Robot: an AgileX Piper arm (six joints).
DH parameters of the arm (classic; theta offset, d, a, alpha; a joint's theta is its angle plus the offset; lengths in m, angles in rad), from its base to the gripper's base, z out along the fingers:
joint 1: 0 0.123 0 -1.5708
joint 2: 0.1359 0 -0.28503 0
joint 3: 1.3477 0 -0.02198 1.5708
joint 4: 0 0.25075 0 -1.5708
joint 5: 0 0 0 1.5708
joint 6: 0 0.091 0 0
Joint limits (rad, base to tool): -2.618..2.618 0..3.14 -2.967..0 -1.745..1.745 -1.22..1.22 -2.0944..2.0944
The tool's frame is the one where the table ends.
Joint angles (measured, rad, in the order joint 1, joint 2, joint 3, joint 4, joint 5, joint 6), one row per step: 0.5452 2.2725 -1.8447 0.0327 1.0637 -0.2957; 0.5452 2.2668 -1.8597 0.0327 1.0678 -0.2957; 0.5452 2.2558 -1.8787 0.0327 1.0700 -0.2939; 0.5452 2.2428 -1.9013 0.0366 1.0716 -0.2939; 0.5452 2.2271 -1.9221 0.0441 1.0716 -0.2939; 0.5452 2.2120 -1.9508 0.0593 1.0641 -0.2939; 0.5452 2.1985 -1.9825 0.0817 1.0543 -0.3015; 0.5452 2.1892 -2.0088 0.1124 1.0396 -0.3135; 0.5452 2.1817 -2.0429 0.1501 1.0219 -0.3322; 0.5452 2.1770 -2.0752 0.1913 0.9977 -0.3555; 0.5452 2.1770 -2.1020 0.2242 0.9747 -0.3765; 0.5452 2.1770 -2.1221 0.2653 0.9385 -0.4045
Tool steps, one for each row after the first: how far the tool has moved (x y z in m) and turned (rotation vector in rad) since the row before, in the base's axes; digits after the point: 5 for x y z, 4 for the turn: 0.00141 0.00086 0.00652 0.0086 -0.0142 0.0001; 0.00170 0.00103 0.01017 0.0147 -0.0235 -0.0017; 0.00165 0.00137 0.01221 0.0209 -0.0271 -0.0010; 0.00093 0.00127 0.01318 0.0252 -0.0274 -0.0018; 0.00161 0.00237 0.01547 0.0393 -0.0362 -0.0033; 0.00137 0.00287 0.01592 0.0453 -0.0374 0.0030; 0.00092 0.00330 0.01285 0.0484 -0.0306 0.0061; 0.00119 0.00401 0.01474 0.0566 -0.0373 0.0115; 0.00130 0.00421 0.01353 0.0583 -0.0397 0.0144; 0.00156 0.00352 0.00971 0.0457 -0.0342 0.0124; 0.00170 0.00396 0.00876 0.0526 -0.0392 0.0140
